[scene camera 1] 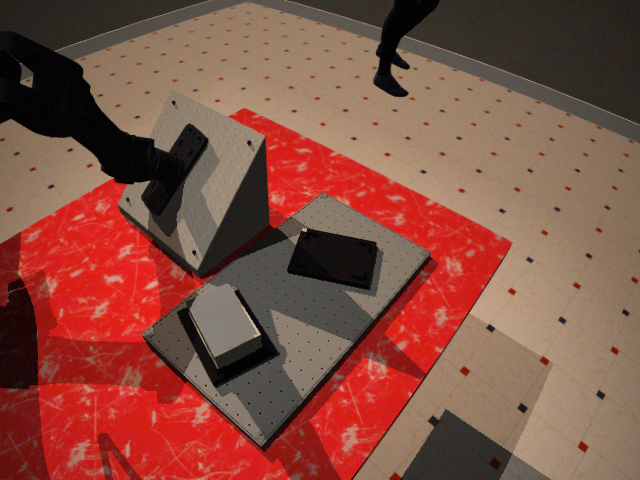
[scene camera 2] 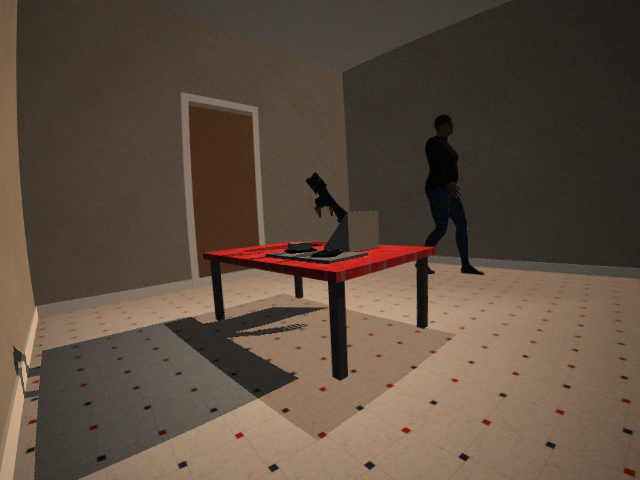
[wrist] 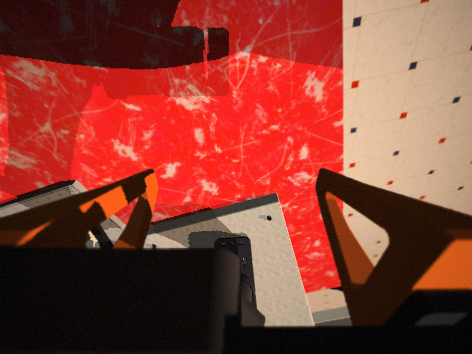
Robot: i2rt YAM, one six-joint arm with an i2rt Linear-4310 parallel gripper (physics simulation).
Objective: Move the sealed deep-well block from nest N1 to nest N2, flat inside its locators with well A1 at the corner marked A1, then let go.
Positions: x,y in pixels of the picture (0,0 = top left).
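I see a block (scene camera 1: pixel 228 333), and it is 0.72 m from the lens. A black nest (scene camera 1: pixel 216 376) is 0.74 m from the lens, while a grey perforated plate (scene camera 1: pixel 310 321) is 0.79 m from the lens. There is also a black nest (scene camera 1: pixel 337 258) that is 0.87 m from the lens.
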